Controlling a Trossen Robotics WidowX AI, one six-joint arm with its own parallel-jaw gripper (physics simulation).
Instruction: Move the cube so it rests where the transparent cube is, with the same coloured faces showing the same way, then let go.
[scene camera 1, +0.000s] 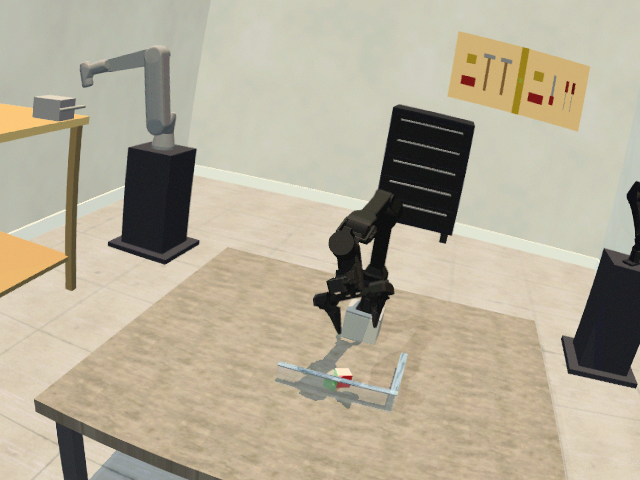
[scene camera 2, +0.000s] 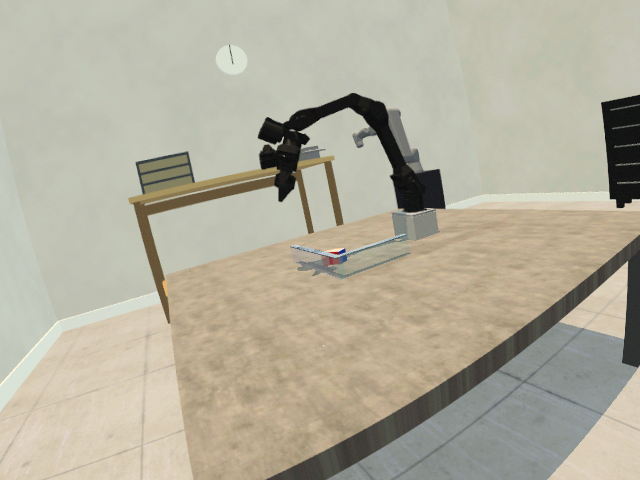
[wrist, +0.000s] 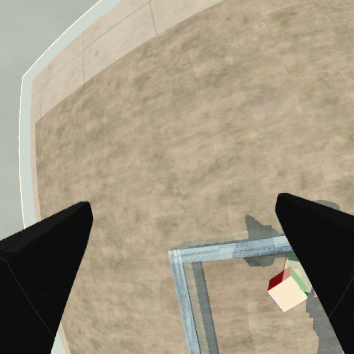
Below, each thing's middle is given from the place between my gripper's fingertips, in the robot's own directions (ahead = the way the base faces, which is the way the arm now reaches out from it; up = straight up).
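L-shaped glassy rail (scene camera 1: 365, 395): from my hand, 180 mm behind, 40 mm to the right, 210 mm below.
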